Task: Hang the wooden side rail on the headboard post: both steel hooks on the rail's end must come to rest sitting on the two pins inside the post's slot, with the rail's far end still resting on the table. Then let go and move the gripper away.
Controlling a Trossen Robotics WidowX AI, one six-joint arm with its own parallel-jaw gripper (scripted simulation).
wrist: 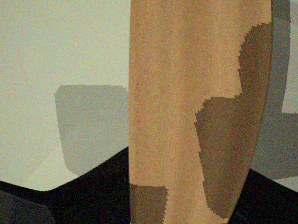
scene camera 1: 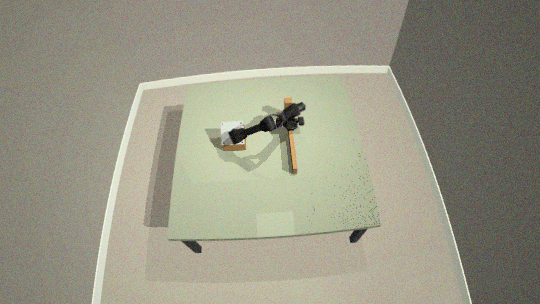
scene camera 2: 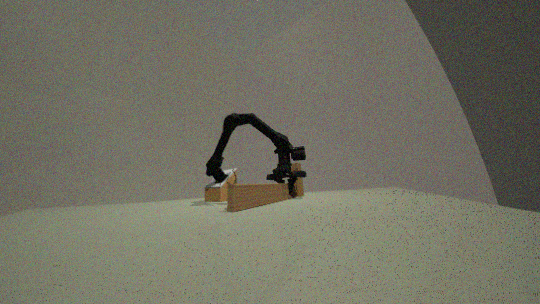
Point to a wooden side rail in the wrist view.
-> At 198, 84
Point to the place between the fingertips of my gripper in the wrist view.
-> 171, 151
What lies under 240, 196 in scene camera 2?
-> A wooden side rail.
